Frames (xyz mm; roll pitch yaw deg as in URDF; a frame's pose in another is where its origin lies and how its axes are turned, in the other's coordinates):
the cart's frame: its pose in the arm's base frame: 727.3 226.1 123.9 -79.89 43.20 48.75
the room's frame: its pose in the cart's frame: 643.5 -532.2 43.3 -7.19 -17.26 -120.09
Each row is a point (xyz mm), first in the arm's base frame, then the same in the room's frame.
Working: the arm's base frame: its pose in the room's frame: -362.9 -1494.9 193.5 104.05 37.87 86.37

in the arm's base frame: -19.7 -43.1 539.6
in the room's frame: 141.3 -1648.8 69.2
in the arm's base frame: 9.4 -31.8 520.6
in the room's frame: 127.7 -1615.3 63.6
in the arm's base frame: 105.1 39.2 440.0
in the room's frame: 75.1 -1481.9 74.7
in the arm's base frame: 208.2 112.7 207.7
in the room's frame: -121.9 -1309.3 112.2
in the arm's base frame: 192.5 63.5 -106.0
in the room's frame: -437.2 -1284.2 144.3
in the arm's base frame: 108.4 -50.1 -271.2
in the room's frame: -631.5 -1381.5 140.6
